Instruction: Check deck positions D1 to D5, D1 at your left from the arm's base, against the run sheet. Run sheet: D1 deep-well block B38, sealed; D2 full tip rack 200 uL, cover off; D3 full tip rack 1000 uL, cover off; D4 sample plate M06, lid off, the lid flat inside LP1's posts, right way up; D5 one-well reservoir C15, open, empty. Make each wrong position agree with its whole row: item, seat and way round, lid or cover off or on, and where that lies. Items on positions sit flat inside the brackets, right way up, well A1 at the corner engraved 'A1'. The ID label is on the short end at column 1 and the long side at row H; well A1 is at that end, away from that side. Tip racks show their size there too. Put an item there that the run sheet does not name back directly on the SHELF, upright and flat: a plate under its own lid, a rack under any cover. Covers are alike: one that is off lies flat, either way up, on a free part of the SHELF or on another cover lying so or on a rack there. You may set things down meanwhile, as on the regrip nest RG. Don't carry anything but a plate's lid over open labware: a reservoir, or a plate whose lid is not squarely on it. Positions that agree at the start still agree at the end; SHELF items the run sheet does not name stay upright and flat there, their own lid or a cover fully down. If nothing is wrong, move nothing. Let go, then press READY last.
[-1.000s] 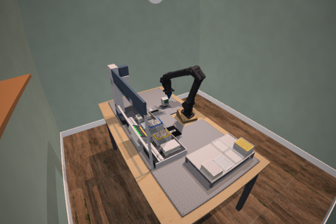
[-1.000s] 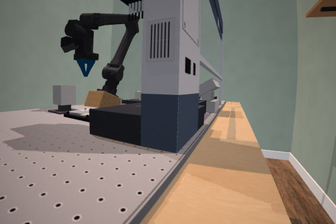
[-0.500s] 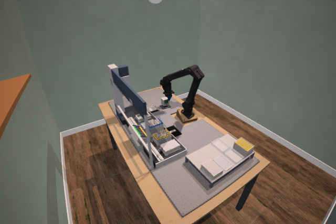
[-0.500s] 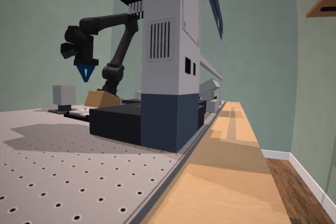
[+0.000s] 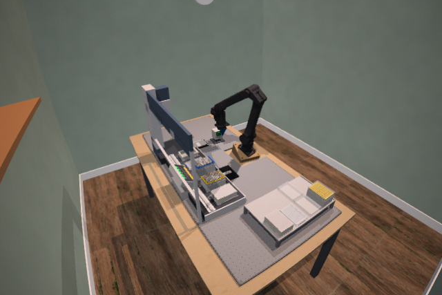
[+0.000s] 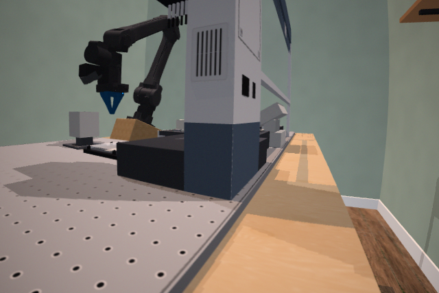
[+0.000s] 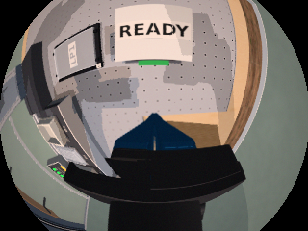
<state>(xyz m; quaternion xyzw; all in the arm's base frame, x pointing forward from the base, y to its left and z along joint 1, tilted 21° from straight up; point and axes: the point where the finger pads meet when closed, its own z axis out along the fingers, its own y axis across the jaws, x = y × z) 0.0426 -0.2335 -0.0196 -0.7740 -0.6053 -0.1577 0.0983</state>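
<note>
Right now my hand is 6 cm to the left of the green screen, 3 cm above it and 1 cm past it. Round my hand: yellow-framed tip rack (39 cm ahead, 38 cm to the left, 1 cm below); ready box (7 cm to the right, 4 cm below, 2 cm behind); blue-framed tip rack (37 cm ahead, 25 cm to the left, 2 cm above).
</note>
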